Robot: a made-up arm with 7 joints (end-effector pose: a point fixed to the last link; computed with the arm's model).
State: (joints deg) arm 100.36 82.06 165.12 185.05 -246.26 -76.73 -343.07
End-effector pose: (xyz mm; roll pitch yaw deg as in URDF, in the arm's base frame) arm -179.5 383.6 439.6 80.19 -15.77 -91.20
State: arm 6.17 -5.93 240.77 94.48 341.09 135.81 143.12
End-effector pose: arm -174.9 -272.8 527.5 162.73 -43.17 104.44
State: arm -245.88 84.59 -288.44 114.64 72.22 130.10 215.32
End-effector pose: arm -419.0 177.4 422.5 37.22 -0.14 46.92
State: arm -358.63 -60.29 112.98 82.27 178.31 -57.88 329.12
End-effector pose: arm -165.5 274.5 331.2 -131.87 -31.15 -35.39
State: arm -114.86 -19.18 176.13 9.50 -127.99 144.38 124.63
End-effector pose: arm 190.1 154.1 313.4 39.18 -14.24 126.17
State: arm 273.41 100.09 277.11 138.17 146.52 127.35 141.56
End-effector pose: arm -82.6 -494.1 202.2 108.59 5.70 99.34
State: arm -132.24 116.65 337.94 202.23 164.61 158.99 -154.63
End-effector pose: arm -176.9 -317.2 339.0 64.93 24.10 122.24
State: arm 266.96 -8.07 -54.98 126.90 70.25 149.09 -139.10
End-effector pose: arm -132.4 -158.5 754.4 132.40 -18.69 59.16
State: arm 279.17 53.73 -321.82 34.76 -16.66 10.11 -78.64
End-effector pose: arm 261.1 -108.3 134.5 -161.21 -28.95 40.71
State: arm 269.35 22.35 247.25 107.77 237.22 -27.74 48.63
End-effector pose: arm -369.0 -62.3 673.4 88.49 10.50 -89.99
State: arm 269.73 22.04 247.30 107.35 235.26 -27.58 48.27
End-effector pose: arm -369.4 -58.9 670.1 89.19 12.10 -90.48
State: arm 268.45 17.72 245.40 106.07 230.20 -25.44 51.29
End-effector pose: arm -371.2 -3.4 669.4 89.15 8.76 -97.00
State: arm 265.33 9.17 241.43 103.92 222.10 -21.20 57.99
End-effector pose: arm -361.4 106.1 658.1 89.76 0.25 -109.34
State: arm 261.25 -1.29 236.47 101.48 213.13 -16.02 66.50
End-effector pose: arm -326.8 230.8 622.0 92.60 -10.07 -124.01
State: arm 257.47 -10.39 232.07 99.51 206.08 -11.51 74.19
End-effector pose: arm -279.0 324.0 572.5 96.82 -18.53 -137.04
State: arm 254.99 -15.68 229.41 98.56 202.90 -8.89 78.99
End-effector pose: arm -244.0 370.3 538.3 99.90 -23.90 -145.23
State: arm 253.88 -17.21 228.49 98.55 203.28 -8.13 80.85
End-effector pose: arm -231.0 384.0 529.9 100.71 -27.07 -148.33
